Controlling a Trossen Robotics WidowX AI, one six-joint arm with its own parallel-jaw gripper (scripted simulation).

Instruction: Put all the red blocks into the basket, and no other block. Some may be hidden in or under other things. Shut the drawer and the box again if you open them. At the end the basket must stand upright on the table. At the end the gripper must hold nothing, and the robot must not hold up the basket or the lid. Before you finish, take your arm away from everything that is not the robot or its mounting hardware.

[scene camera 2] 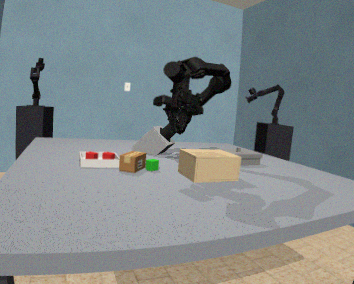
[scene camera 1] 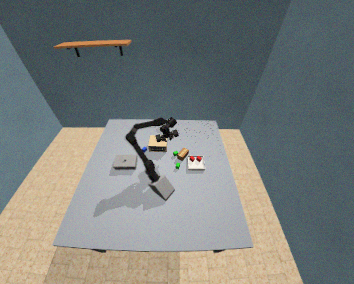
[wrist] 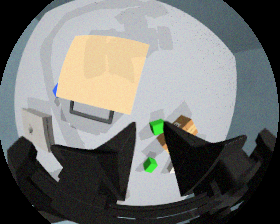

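There is a grey lid [wrist: 33,122] in what I can see, and with it my own gripper [scene camera 2: 177,129]. The gripper shows once more in the wrist view [wrist: 149,125].
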